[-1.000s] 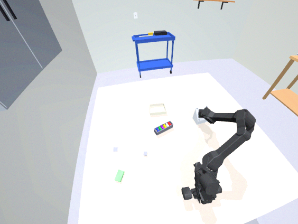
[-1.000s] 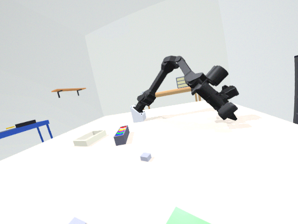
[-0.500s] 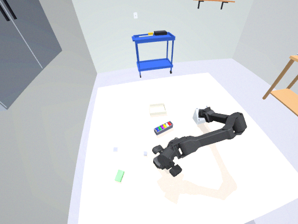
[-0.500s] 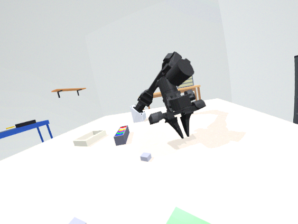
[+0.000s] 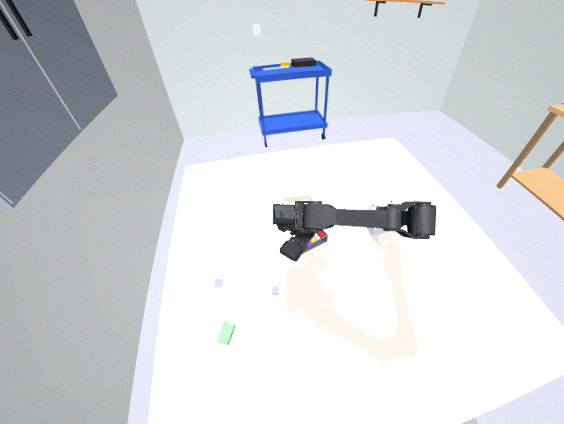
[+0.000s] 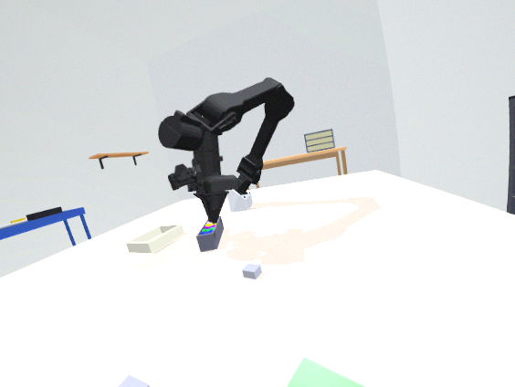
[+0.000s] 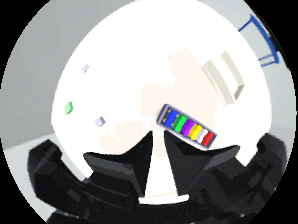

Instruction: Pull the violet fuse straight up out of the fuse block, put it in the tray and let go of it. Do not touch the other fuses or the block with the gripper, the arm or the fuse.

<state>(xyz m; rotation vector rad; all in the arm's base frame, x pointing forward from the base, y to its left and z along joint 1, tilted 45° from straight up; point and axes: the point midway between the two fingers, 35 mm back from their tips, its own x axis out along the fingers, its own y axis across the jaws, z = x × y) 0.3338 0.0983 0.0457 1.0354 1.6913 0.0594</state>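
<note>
Now: the violet fuse 40 mm to the right of my gripper tip, 40 mm below it and 40 mm behind it. Round my gripper tip: cream tray (240 mm to the right, 60 mm below, 30 mm behind); then grey cube (120 mm to the left, 90 mm ahead, 50 mm below).
</note>
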